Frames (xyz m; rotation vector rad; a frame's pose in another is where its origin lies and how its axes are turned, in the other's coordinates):
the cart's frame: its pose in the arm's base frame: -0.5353 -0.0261 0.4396 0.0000 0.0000 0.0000
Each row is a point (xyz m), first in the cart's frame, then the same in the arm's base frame.
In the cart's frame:
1: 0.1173 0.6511 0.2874
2: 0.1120 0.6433 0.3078
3: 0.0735 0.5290 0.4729
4: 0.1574 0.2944 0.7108
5: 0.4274 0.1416 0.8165
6: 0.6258 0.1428 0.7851
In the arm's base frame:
1: -0.4180 0.6250 0.7270
2: -0.4233 0.6172 0.7474
3: -0.4618 0.5029 0.9125
4: -0.3779 0.2683 1.1504
5: -0.1079 0.1155 1.2561
6: 0.0905 0.1167 1.2247

